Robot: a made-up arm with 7 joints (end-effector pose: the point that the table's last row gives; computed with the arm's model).
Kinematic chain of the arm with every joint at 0, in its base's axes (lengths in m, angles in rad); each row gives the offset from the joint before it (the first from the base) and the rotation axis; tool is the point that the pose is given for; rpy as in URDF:
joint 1: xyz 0 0 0.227 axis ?
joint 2: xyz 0 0 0 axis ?
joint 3: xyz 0 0 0.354 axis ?
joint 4: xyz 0.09 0 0 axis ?
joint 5: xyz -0.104 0 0.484 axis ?
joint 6: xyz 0 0 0 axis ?
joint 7: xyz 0.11 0 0 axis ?
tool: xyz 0 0 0 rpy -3.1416 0 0
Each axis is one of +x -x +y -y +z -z.
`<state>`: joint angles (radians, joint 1 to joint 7).
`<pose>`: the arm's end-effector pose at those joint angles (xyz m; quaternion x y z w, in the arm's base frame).
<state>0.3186 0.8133 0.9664 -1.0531 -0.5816 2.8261 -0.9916</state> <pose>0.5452 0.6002 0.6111 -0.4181 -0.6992 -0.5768 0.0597</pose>
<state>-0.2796 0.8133 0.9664 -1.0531 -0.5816 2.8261 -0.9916</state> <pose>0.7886 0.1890 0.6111 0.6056 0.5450 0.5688 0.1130</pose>
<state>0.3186 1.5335 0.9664 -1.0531 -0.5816 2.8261 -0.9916</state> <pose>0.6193 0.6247 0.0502 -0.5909 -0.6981 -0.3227 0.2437</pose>
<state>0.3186 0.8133 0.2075 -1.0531 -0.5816 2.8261 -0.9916</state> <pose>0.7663 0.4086 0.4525 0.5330 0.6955 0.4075 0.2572</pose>
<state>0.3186 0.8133 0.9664 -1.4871 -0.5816 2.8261 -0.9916</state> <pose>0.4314 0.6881 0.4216 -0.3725 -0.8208 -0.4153 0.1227</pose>
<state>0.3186 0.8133 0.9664 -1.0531 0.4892 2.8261 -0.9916</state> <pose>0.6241 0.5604 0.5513 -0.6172 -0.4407 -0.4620 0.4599</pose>
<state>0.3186 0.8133 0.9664 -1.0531 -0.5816 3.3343 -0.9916</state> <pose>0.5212 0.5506 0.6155 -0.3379 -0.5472 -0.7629 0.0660</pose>
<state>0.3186 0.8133 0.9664 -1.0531 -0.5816 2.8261 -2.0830</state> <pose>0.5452 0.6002 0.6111 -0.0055 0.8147 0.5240 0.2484</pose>
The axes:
joint 1: +z
joint 2: +y
joint 3: +z
joint 4: -y
joint 5: +z
joint 6: -y
joint 7: -z

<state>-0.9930 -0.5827 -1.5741 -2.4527 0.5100 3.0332 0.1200</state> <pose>-0.5229 -0.2215 0.2784 -0.1007 -0.9062 0.4057 0.0633</pose>
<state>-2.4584 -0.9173 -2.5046 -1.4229 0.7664 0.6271 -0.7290</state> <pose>0.2456 0.7445 0.1445 -0.1557 -0.5544 0.7197 0.3880</pose>
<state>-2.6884 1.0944 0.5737 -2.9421 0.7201 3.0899 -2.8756</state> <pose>-0.0119 -0.1615 -0.1249 -0.8818 0.0106 -0.4467 0.1510</pose>
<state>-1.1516 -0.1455 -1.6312 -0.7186 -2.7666 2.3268 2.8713</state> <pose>-0.4457 -0.0729 1.0195 -0.2072 -0.0121 0.1727 0.9629</pose>
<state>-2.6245 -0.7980 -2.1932 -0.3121 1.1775 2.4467 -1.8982</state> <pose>0.6295 0.4276 0.7719 -0.2143 -0.3888 -0.7395 0.5060</pose>
